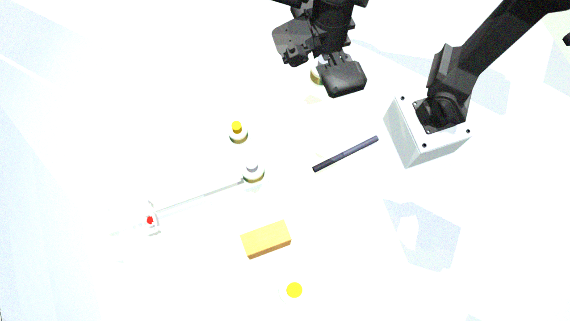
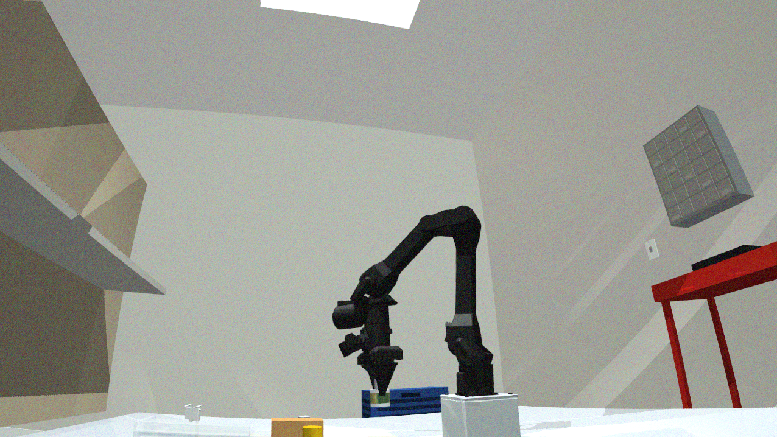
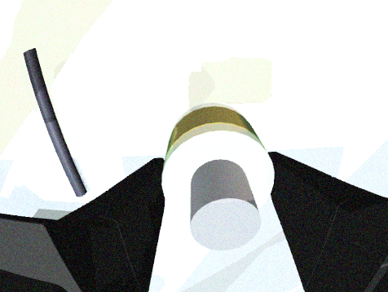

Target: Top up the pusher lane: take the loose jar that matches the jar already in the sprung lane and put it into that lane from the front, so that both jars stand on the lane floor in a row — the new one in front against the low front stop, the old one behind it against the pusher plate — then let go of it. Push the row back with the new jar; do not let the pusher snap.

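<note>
Right now my gripper tip is 130 mm to the right of the dark rod, 90 mm above it and 10 mm past it. From my gripper tip the other things lie so: clear sprung lane: 320 mm ahead, 140 mm to the left, 80 mm below; then red mark: 350 mm ahead, 160 mm to the left, 30 mm below.
</note>
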